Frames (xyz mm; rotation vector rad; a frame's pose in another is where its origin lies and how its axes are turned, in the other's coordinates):
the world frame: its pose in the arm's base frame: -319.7 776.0 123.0 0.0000 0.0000 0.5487
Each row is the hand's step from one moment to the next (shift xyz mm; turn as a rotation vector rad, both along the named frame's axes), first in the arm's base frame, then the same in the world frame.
Working: the arm's base frame: its pose in the world frame: -132.0 -828.8 -123.0 0.0000 0.0000 -0.5487

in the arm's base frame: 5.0 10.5 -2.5 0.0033 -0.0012 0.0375
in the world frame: 9.7 6.4 -2.5 0.0022 -0.0027 0.0375
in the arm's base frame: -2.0 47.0 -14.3 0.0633 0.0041 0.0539
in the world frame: 22.8 41.1 -14.3 0.0561 -0.0295 0.0539
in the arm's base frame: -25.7 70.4 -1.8 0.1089 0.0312 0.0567
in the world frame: 14.8 73.5 -1.8 0.1092 -0.0302 0.0567
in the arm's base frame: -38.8 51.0 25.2 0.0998 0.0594 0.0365
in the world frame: -6.5 63.8 25.2 0.1161 -0.0014 0.0365
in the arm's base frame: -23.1 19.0 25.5 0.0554 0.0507 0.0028
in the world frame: -9.8 28.3 25.5 0.0737 0.0144 0.0028
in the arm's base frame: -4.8 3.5 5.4 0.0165 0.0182 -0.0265
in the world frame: -2.3 5.5 5.4 0.0236 0.0069 -0.0265
